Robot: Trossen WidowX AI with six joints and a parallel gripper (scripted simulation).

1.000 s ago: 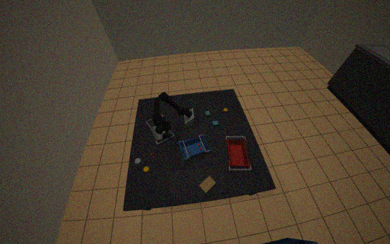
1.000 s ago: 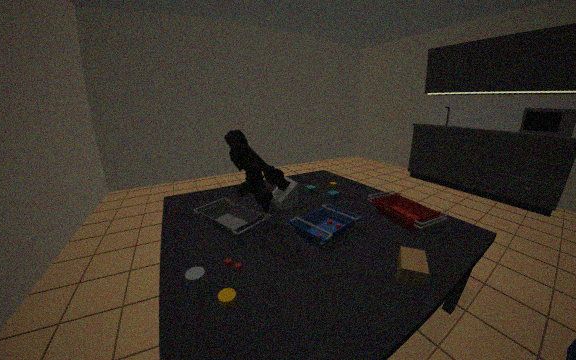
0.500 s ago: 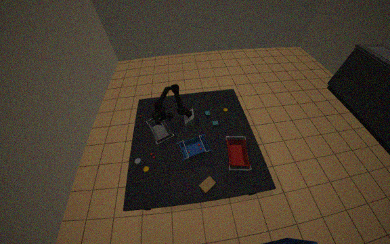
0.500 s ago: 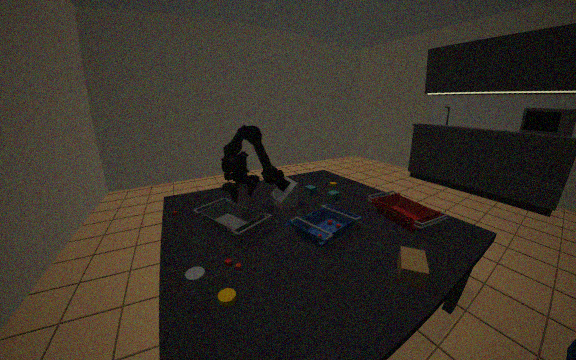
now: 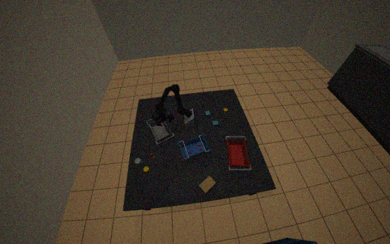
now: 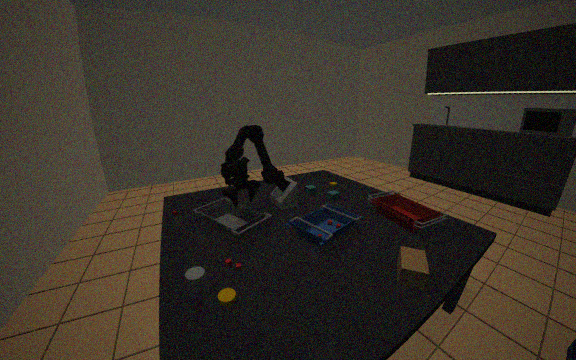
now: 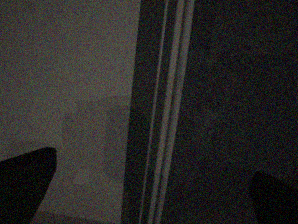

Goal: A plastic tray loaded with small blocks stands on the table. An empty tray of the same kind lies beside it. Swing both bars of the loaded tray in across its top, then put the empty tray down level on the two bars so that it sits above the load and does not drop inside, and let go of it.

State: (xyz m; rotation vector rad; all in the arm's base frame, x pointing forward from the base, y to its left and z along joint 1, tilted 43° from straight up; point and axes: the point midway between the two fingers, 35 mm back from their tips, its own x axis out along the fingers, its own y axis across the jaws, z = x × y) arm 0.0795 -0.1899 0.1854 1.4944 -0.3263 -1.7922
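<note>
The grey tray is 7 cm to the right of my gripper tip, 3 cm below it and 3 cm ahead of it. Also, from my gripper tip: white disc 37 cm ahead, 27 cm to the right, 4 cm below; tan box 65 cm ahead, 33 cm to the left, 4 cm below.
</note>
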